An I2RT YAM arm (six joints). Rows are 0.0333 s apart.
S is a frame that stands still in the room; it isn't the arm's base.
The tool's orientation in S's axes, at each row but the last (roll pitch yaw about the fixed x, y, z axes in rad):
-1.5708, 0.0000, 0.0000
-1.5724, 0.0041, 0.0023
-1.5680, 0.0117, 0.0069
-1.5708, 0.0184, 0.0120
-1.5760, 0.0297, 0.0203
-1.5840, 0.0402, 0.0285
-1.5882, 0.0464, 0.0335
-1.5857, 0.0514, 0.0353
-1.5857, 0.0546, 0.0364
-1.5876, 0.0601, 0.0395
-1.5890, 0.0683, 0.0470
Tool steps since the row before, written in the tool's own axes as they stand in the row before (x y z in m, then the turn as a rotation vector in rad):
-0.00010, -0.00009, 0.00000, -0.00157, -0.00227, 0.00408
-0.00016, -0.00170, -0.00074, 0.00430, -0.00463, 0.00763
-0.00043, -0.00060, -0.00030, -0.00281, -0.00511, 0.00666
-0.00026, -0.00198, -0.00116, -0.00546, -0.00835, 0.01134
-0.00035, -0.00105, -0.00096, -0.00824, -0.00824, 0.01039
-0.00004, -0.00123, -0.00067, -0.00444, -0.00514, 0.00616
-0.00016, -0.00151, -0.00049, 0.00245, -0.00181, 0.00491
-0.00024, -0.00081, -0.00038, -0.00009, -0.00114, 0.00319
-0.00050, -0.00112, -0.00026, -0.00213, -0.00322, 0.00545
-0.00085, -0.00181, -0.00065, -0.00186, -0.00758, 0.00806
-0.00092, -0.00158, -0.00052, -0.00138, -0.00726, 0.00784
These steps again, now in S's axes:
-0.00010, 0.00000, 0.00009, -0.00157, 0.00408, 0.00227
-0.00015, -0.00074, 0.00170, 0.00430, 0.00765, 0.00460
-0.00042, -0.00030, 0.00060, -0.00280, 0.00663, 0.00516
-0.00021, -0.00116, 0.00198, -0.00544, 0.01128, 0.00845
-0.00030, -0.00096, 0.00106, -0.00820, 0.01027, 0.00843
0.00003, -0.00065, 0.00124, -0.00441, 0.00610, 0.00523
-0.00007, -0.00047, 0.00152, 0.00236, 0.00502, 0.00161
-0.00018, -0.00037, 0.00083, -0.00015, 0.00320, 0.00110
-0.00043, -0.00026, 0.00115, -0.00215, 0.00542, 0.00325
-0.00071, -0.00065, 0.00187, -0.00173, 0.00812, 0.00754
-0.00079, -0.00053, 0.00165, -0.00126, 0.00792, 0.00719

